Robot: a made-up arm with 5 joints.
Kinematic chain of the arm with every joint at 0, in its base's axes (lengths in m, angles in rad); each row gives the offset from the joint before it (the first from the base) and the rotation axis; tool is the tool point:
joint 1: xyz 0 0 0.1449 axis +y
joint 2: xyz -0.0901 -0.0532 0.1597 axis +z
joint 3: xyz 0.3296 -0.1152 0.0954 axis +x
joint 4: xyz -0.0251 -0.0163 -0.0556 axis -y
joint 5: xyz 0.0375 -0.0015 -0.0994 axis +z
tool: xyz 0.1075 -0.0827 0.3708
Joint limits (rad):
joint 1: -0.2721..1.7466
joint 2: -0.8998..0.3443
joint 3: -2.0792..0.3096
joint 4: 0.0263..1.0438
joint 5: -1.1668..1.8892
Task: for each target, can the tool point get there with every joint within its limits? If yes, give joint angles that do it. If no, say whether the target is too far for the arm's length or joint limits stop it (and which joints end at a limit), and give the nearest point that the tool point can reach.
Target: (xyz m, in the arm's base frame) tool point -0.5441 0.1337 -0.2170
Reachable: no: joint limits stop it (at a limit: joint 1, joint 3, joint 4) | nearest point 0.0060 0.0734 -0.1372 | short by 0.559 m
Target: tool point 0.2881 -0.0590 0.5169
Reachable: yes | joints 0.4128 -0.2236 -1.2776 0.6496 -0.6268
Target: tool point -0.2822 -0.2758 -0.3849
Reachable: no: joint limits stop it (at a limit: joint 1, joint 3, joint 4) | nearest point 0.0280 -0.1934 -0.1916 | short by 0.375 m
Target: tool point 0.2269 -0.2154 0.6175
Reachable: yes | joints 0.1358 0.1648 0.1064 0.8160 0.3428
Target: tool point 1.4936 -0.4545 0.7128
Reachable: no: too far | nearest point 0.5656 -0.2259 0.3600 | short by 1.019 m
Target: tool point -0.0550 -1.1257 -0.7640
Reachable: no: too far | nearest point 0.1101 -0.3696 -0.1467 | short by 0.990 m
